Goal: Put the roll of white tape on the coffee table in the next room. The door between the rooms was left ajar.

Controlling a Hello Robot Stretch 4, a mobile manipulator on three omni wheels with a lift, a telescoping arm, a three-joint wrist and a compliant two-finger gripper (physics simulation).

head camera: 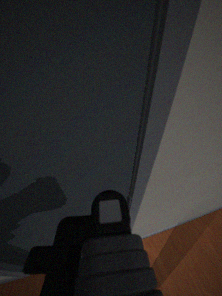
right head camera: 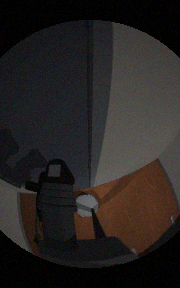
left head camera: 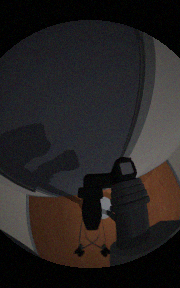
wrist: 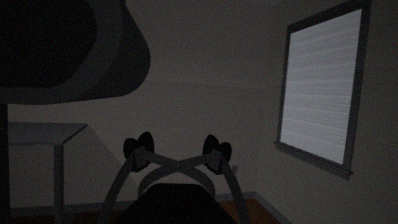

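Where they show: gripper, between the fingertips: (wrist: 178, 145); robot's base, origin of its link: (right head camera: 85, 204).
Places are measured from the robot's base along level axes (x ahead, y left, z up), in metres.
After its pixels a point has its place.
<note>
A large dark blue-grey door panel (head camera: 75, 90) @(x 0.322, y 0.045, z 1.488 m) (left head camera: 75, 75) @(x 0.313, y 0.101, z 1.538 m) (right head camera: 45, 85) @(x 0.326, y 0.024, z 1.514 m) stands upright close in front of the robot, with the arm's shadow on its lower left. My gripper (left head camera: 92, 250) (wrist: 178, 145) @(x -0.136, y 0.096, z 1.238 m) is open, its two dark fingertips apart with no object between them. In the left head view it points down over the wooden floor. The roll of white tape and the coffee table do not show in these views.
A pale wall (head camera: 195, 125) @(x 0.375, y -0.283, z 1.370 m) (right head camera: 137, 100) @(x 0.379, y -0.308, z 1.452 m) adjoins the panel on the right, above the brown wooden floor (head camera: 195, 255) @(x 0.172, y -0.847, z -0.027 m) (left head camera: 50, 225) @(x -0.495, y 0.944, z -0.027 m) (right head camera: 142, 210) @(x -0.446, y -1.101, z -0.027 m). The wrist view shows a grey desk (wrist: 45, 132) @(x -1.586, y -0.880, z 0.923 m) at left and a bright window (wrist: 320, 90) @(x -1.589, y 1.346, z 1.392 m) at right.
</note>
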